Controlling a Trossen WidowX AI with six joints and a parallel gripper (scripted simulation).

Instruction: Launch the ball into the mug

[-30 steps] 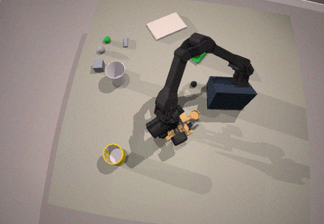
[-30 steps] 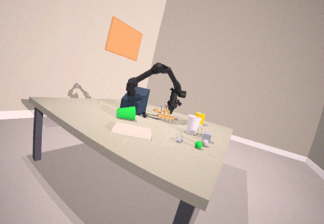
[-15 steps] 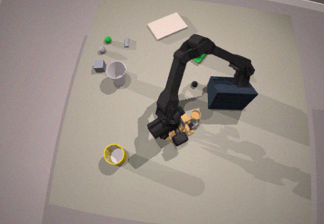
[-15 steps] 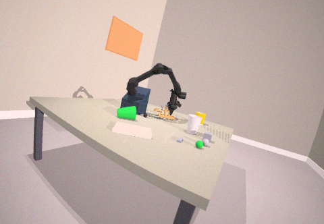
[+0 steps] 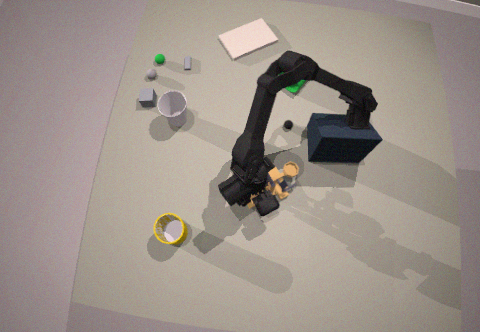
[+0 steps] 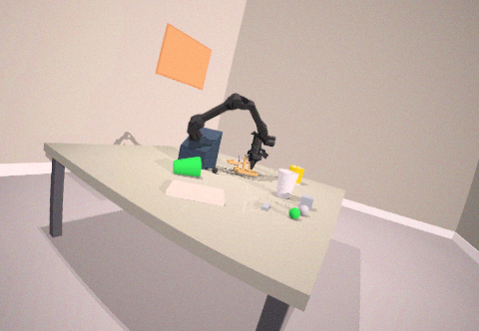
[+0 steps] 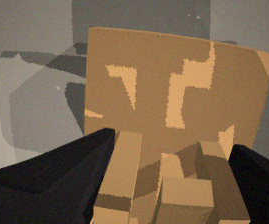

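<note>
Now: gripper tip 230 mm to the left of the small black ball, 130 mm past it and 20 mm above it. The rest, counted from my gripper tip: yellow mug: 260 mm ahead, 120 mm to the left, 10 mm below; white cup: 270 mm to the right, 260 mm ahead; tan wooden catapult: 70 mm behind, 20 mm to the right, 20 mm above.
</note>
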